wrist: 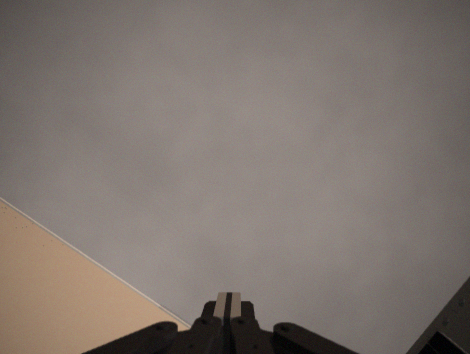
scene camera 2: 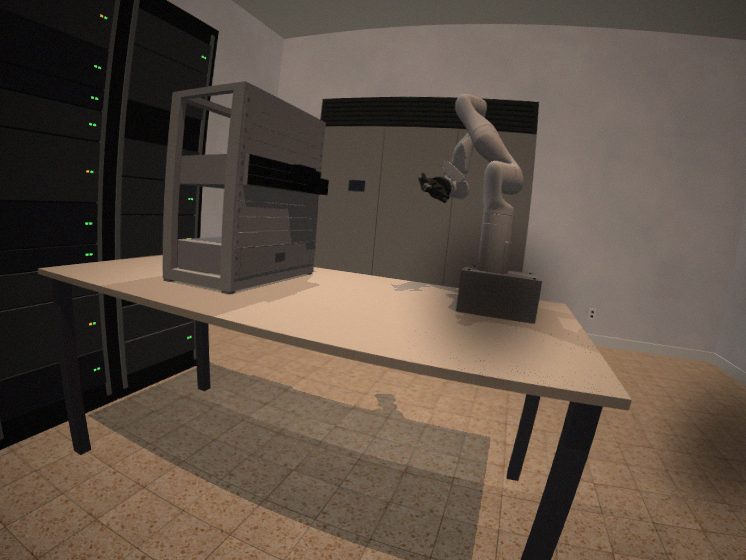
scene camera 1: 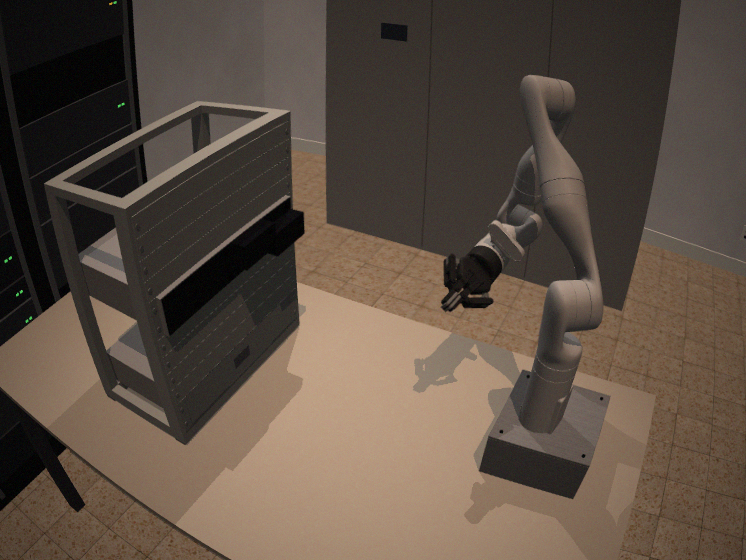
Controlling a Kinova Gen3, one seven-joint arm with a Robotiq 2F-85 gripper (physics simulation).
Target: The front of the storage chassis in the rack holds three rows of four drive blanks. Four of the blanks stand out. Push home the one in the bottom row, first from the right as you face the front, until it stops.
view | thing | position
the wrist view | my gripper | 229, 309
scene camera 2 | grey rack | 275, 150
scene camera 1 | my gripper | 445, 308
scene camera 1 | grey rack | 203, 255
